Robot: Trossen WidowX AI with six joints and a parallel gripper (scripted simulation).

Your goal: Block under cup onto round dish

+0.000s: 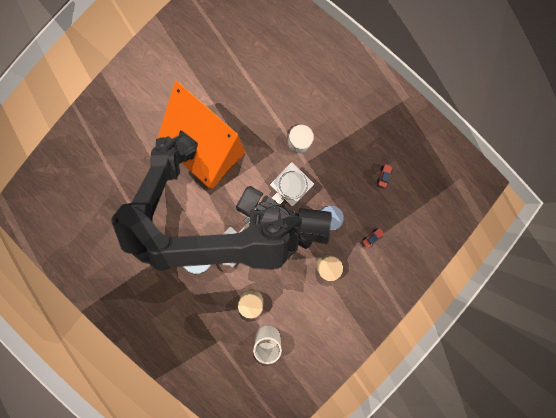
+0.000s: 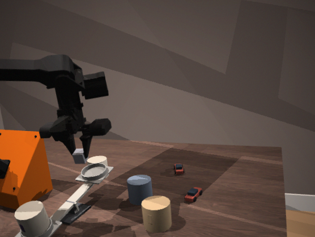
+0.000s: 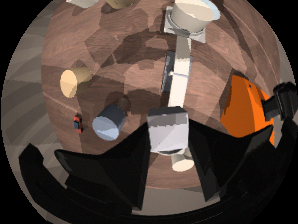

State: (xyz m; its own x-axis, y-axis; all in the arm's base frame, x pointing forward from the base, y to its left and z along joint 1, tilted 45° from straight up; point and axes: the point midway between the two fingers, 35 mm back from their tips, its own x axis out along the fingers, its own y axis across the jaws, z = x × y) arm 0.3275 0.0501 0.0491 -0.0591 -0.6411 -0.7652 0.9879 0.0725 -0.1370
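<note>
The round dish is 260 mm to the right of my gripper tip, 160 mm below it and 120 mm behind it. The rest, counted from my gripper tip: blue cylinder (130 mm ahead, 120 mm below, 110 mm to the left); grey block (10 mm above).
</note>
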